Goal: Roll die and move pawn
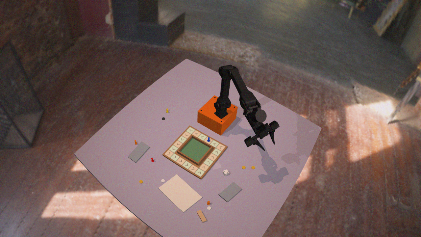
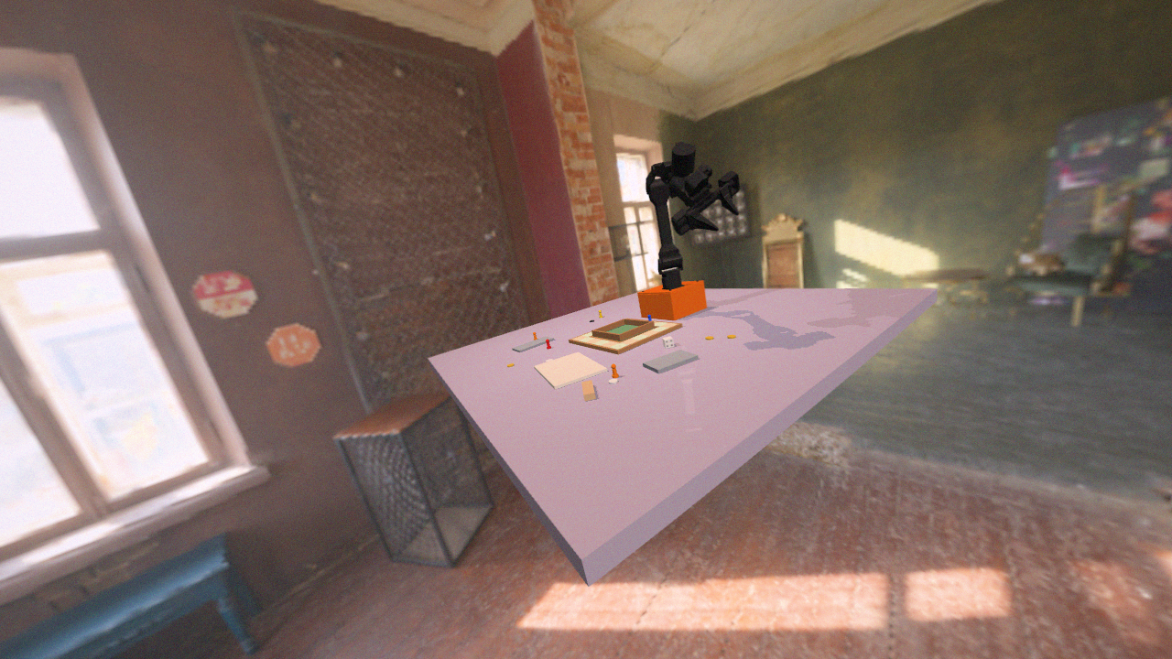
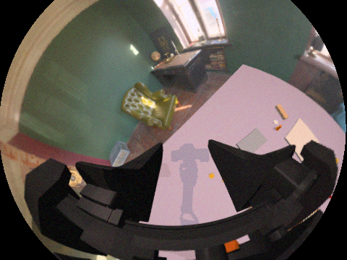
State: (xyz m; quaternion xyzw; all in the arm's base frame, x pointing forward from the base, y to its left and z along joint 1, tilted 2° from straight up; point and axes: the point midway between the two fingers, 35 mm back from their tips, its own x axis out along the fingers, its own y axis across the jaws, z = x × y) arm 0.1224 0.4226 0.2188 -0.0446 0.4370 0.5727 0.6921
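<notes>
My gripper tip is now 120 mm short of the white die, 150 mm to the left of it and 300 mm above it. The rest, counted from my gripper tip: wooden block (420 mm ahead, 40 mm to the right, 310 mm below); blue pawn (30 mm ahead, 390 mm to the right, 290 mm below); cream card (400 mm ahead, 230 mm to the right, 310 mm below).
</notes>
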